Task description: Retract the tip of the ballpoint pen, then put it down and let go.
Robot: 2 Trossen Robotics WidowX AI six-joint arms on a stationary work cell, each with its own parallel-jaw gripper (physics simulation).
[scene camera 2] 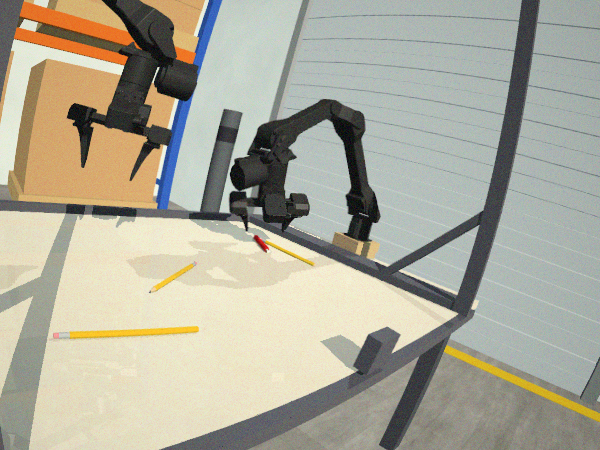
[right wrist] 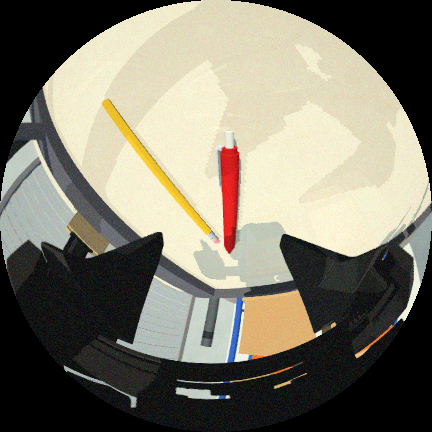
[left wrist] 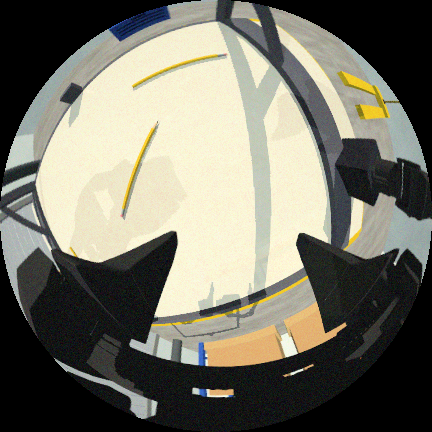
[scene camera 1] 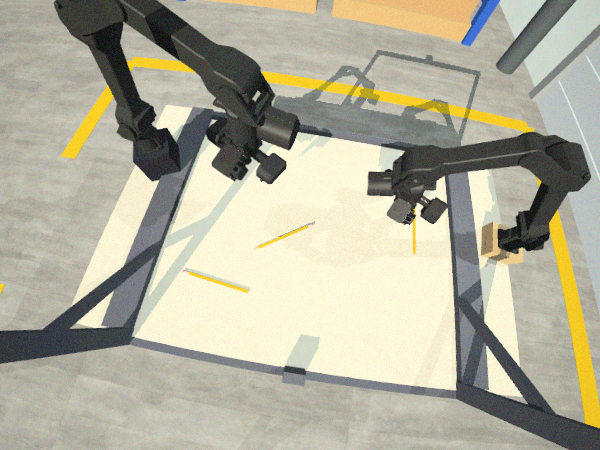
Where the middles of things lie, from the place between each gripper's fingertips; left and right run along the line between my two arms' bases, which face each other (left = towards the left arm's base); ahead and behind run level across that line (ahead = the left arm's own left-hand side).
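The red ballpoint pen (right wrist: 227, 161) is 1 cm ahead of my right hand and 3 cm below it. There's a grey block (scene camera 2: 379, 345) too, 22 cm to the left of my right hand, 52 cm behind it and 1 cm below it, and a tan block (scene camera 1: 489, 242) that's 5 cm behind that same right hand, 31 cm to the right of it and 2 cm below it.
For the red ballpoint pen, my left hand is 140 mm above it, 460 mm to the left of it and 90 mm short of it. The grey block is 230 mm to the right of my left hand, 430 mm behind it and 110 mm below it, while the tan block is 770 mm to the right of my left hand, 120 mm below it and 40 mm ahead of it.
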